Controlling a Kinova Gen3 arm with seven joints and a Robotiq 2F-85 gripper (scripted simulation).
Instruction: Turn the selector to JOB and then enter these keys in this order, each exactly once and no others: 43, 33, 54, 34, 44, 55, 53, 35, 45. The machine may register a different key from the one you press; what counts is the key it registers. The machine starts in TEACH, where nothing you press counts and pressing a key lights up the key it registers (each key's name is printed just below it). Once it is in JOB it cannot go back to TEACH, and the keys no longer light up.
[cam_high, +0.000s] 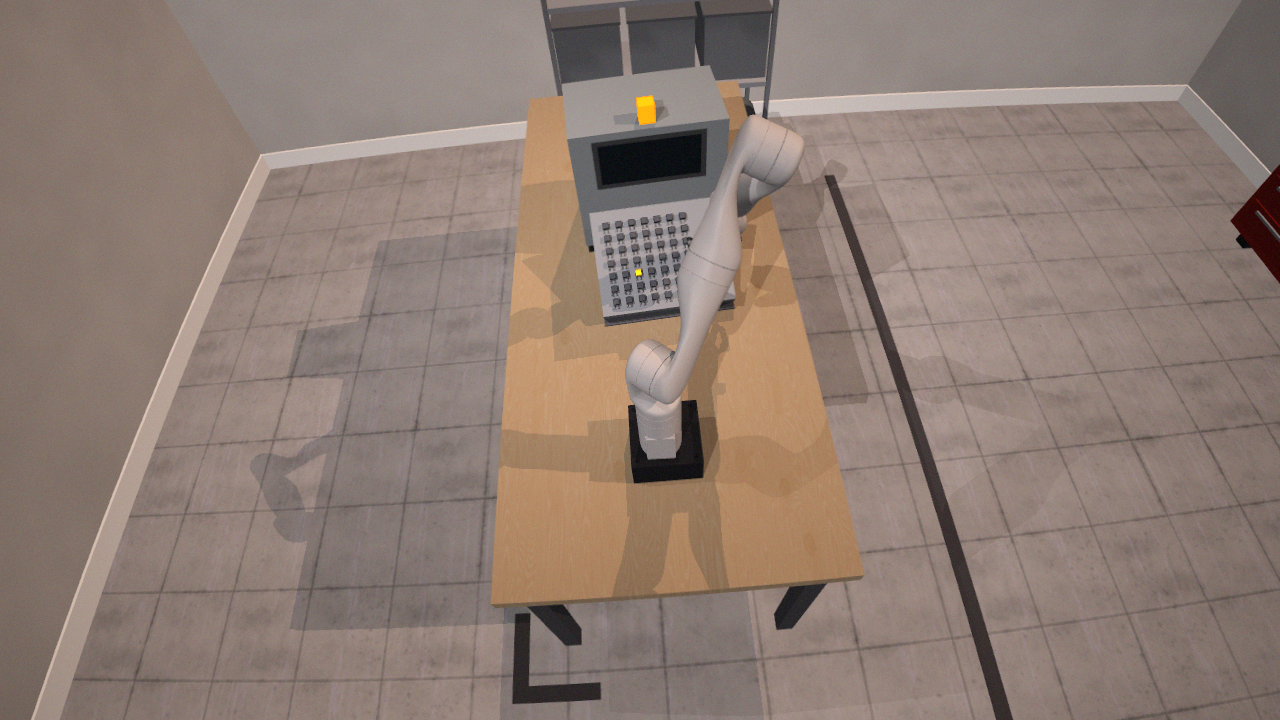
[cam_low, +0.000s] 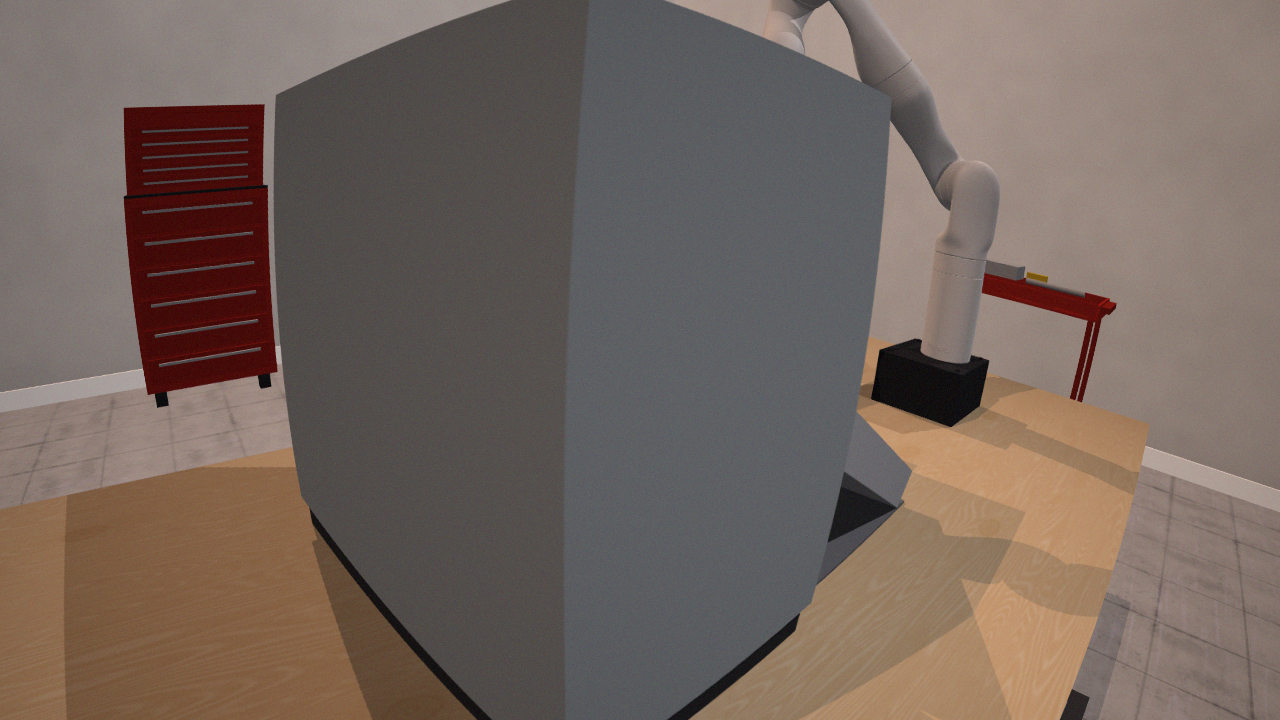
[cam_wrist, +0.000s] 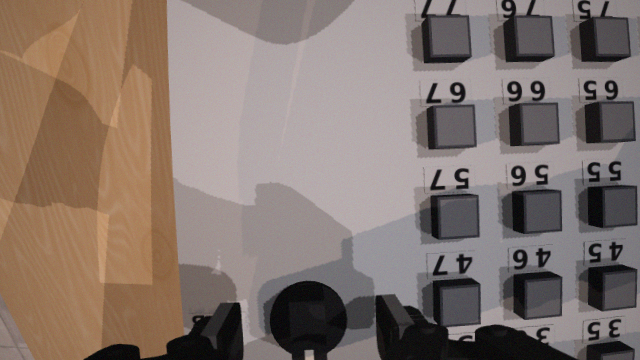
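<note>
The black selector knob is 1 cm ahead of my hand and 1 cm below it. Also, from my hand: keypad: 2 cm ahead, 11 cm to the left, 6 cm below.
</note>
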